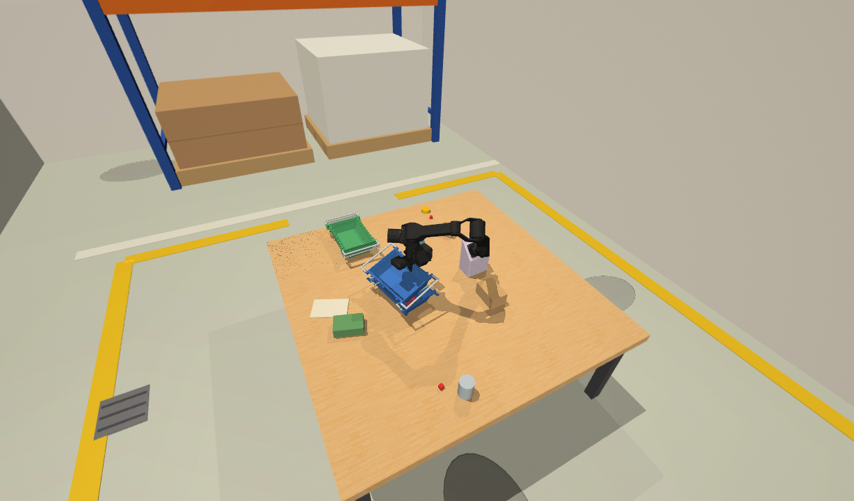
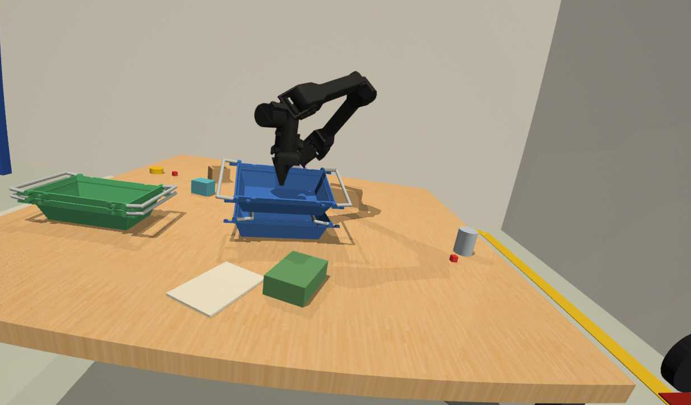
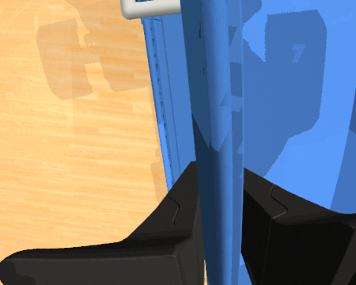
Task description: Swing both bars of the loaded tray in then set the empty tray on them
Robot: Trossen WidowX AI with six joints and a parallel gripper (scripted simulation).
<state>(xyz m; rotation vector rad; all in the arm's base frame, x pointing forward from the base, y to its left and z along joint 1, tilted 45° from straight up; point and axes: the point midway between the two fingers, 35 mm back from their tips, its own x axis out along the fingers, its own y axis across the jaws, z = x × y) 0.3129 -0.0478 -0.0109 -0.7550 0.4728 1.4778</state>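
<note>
The blue tray lies 70 mm ahead of my gripper tip, 10 mm to the left of it and 10 mm above it. Round my gripper tip: cream sheet 360 mm ahead, 80 mm to the right, 110 mm below; then teal cube 200 mm behind, 270 mm to the right, 90 mm below; then green block 330 mm ahead, 60 mm to the left, 90 mm below.
</note>
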